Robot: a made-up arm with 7 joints. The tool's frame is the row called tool. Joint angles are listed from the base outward. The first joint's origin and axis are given. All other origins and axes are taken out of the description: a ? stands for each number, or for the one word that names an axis. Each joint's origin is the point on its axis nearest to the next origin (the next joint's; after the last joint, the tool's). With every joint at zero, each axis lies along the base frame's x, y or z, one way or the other. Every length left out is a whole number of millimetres.
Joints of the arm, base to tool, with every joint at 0 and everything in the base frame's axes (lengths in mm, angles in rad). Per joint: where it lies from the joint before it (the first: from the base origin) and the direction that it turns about. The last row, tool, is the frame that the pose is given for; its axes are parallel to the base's.
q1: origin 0 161 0 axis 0 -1 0
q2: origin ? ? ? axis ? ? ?
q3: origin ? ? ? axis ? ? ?
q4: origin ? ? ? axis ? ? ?
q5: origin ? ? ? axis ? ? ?
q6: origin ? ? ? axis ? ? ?
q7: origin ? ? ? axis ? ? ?
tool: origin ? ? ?
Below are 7 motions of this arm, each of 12 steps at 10 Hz.
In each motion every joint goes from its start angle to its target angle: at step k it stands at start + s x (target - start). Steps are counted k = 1, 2, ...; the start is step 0. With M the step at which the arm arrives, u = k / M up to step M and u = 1 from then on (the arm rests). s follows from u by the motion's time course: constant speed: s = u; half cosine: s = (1 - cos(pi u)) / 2; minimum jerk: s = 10 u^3 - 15 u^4 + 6 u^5.
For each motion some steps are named. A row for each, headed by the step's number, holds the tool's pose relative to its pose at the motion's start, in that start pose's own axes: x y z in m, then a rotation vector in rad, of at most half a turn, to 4 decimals.
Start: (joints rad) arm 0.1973 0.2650 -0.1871 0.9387 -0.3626 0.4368 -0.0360
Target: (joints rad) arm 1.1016 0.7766 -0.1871 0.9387 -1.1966 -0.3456 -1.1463
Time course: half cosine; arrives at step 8
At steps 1, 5, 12:
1: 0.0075 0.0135 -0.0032 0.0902 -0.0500 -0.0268
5: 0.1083 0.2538 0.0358 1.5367 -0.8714 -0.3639
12: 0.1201 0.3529 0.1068 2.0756 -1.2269 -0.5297

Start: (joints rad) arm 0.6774 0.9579 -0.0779 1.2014 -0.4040 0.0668 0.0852
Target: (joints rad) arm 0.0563 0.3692 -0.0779 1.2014 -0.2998 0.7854 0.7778
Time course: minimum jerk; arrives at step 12
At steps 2, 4, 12:
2: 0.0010 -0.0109 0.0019 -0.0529 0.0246 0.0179
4: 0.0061 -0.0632 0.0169 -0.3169 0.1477 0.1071
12: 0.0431 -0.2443 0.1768 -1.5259 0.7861 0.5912

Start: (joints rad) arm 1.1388 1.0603 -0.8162 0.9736 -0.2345 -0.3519 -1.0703
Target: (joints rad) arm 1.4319 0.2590 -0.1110 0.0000 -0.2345 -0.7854 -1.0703
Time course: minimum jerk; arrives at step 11
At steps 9, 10, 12:
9: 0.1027 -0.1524 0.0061 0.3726 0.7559 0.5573
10: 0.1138 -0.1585 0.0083 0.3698 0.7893 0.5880
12: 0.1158 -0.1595 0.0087 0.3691 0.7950 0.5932

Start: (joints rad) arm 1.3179 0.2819 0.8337 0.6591 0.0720 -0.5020 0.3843
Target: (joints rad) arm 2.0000 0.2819 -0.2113 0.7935 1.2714 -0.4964 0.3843
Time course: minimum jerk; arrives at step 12
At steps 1, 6, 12:
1: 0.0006 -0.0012 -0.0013 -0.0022 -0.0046 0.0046
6: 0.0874 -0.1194 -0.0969 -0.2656 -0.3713 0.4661
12: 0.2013 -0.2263 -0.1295 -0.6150 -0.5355 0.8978

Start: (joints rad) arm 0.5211 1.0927 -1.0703 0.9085 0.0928 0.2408 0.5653
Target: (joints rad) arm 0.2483 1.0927 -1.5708 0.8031 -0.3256 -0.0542 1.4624
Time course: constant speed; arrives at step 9
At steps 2, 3, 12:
2: -0.0140 -0.0286 -0.0161 -0.3022 0.1067 -0.1737
3: -0.0220 -0.0431 -0.0225 -0.4582 0.1681 -0.2557
12: -0.0799 -0.1285 -0.0370 -1.4239 0.6658 -0.6822

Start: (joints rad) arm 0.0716 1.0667 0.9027 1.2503 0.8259 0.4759 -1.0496
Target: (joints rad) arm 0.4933 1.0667 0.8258 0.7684 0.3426 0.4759 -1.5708
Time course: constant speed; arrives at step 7
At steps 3, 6, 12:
3: -0.0105 -0.0067 -0.0239 0.4125 0.0155 -0.0548
6: -0.0246 -0.0149 -0.0415 0.7850 0.0322 -0.1560
12: -0.0298 -0.0181 -0.0458 0.8983 0.0341 -0.1997

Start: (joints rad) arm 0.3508 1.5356 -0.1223 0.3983 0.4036 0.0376 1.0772
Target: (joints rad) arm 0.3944 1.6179 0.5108 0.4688 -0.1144 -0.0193 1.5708
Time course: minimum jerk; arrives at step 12
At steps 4, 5, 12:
4: 0.0085 0.0068 0.0150 -0.0413 -0.0366 -0.0377
5: 0.0135 0.0110 0.0255 -0.0654 -0.0566 -0.0623
12: 0.0283 0.0265 0.0825 -0.1539 -0.1139 -0.1655

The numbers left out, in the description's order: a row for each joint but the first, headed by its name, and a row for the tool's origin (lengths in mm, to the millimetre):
q2: xyz 0 0 0, axis 1 0 0
q3: xyz 0 0 -252, axis 0 0 1
q4: xyz 0 0 0, axis 0 -1 0
q5: xyz 0 0 -195, axis 0 0 1
q6: xyz 0 0 0, axis 0 1 0
q7: xyz 0 0 0, axis -1 0 0
tool: xyz 0 0 0

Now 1 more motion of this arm.
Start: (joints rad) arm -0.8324 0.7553 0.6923 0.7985 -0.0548 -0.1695 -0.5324
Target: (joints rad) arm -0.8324 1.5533 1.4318 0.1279 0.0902 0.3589 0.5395
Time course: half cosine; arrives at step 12
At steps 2, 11, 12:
2: 0.0021 0.0167 -0.0168 -0.0071 0.0459 -0.0167
11: 0.1051 0.2199 -0.1392 -0.4032 0.4032 0.6171
12: 0.1080 0.2225 -0.1401 -0.4189 0.3991 0.6377

